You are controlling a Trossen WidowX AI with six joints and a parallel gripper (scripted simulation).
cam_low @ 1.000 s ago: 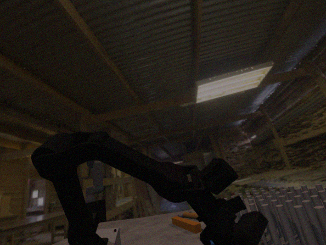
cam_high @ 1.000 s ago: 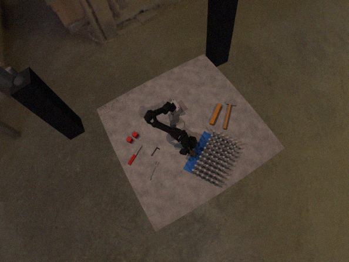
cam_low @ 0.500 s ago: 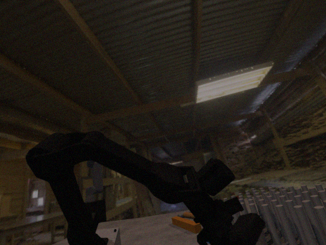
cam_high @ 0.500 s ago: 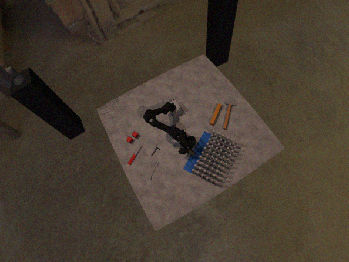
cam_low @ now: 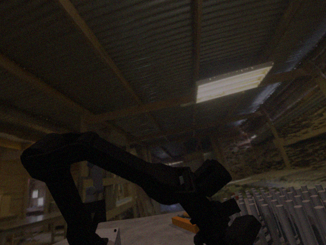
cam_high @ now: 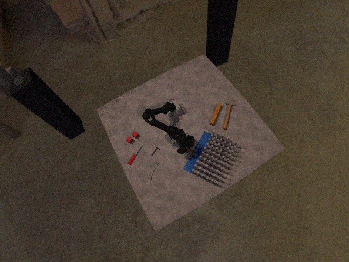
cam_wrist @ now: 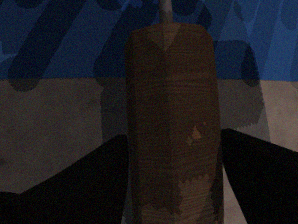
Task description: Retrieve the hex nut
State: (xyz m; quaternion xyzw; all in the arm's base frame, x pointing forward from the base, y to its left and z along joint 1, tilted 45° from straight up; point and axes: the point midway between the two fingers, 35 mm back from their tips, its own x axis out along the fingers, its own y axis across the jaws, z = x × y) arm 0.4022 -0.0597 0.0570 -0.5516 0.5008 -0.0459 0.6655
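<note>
The blue taped strip is 4 cm ahead of my gripper tip, 7 cm to the left of it and 2 cm below it. Also, from my gripper tip: grey wrench (34 cm to the right, 1 cm below); then orange bar (18 cm behind, 39 cm to the left); then dark hex key (15 cm behind, 23 cm to the right, 1 cm below).
</note>
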